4 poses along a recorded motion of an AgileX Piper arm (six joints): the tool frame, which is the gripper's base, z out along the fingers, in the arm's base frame.
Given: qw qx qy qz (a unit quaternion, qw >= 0); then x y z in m.
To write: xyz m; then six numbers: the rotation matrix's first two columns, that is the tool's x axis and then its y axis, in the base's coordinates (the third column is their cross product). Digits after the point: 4 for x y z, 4 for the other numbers.
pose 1, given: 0.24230, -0.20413, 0.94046, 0.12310, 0.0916, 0.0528, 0.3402
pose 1, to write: 0.0916, 0.0528, 0.3402, -0.7992, -0.3243, -0.5060, -0.4436, 0.8864, 0.1326
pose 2, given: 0.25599, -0.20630, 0.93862, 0.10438, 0.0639, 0.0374, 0.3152
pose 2, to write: 0.0639, 0.0374, 0.3152, -0.7838, -0.3338, -0.5236, -0.4407, 0.8931, 0.0903
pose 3, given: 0.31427, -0.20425, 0.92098, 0.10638, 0.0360, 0.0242, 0.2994
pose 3, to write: 0.0360, 0.0242, 0.2994, -0.7190, -0.3094, -0.6223, -0.4431, 0.8939, 0.0676
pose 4, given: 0.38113, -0.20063, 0.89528, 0.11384, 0.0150, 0.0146, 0.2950
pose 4, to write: 0.0150, 0.0146, 0.2950, -0.6290, -0.2725, -0.7281, -0.4460, 0.8936, 0.0509
